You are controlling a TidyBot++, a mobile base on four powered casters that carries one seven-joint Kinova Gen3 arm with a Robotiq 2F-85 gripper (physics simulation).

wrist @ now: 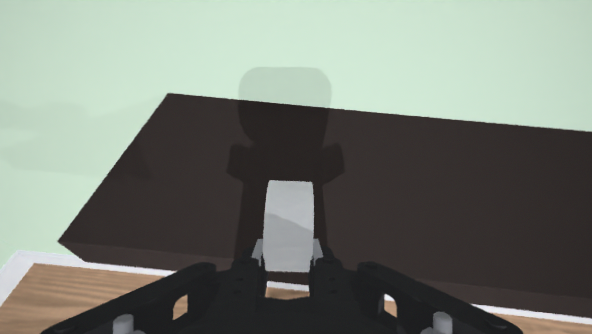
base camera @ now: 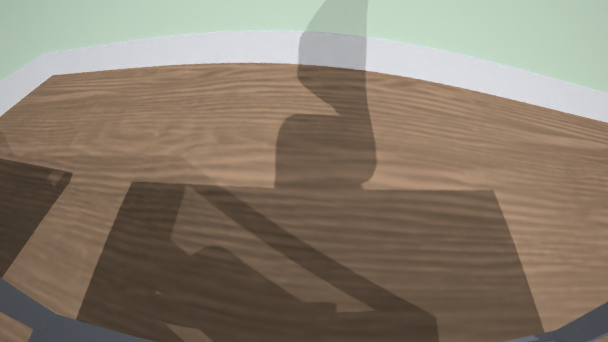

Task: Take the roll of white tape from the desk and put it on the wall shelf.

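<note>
The roll of white tape (wrist: 288, 225) is upright between the fingertips in the wrist view, its narrow rim facing the camera. My gripper (wrist: 288, 254) is shut on it. The dark brown wall shelf (wrist: 425, 200) lies behind and below the tape in the wrist view, running from left of centre to the right edge. The shadow of the gripper falls on the shelf and on the wall above it. Whether the tape touches the shelf cannot be told. The gripper, the tape, the shelf and the desk do not show in the base camera view.
A pale green wall (base camera: 150, 20) (wrist: 400, 50) rises behind the shelf. A white baseboard (base camera: 225, 47) runs between it and the wooden floor (base camera: 200, 100) (wrist: 90, 290). Broad shadows lie on the floor. The shelf's left end and front edge show in the wrist view.
</note>
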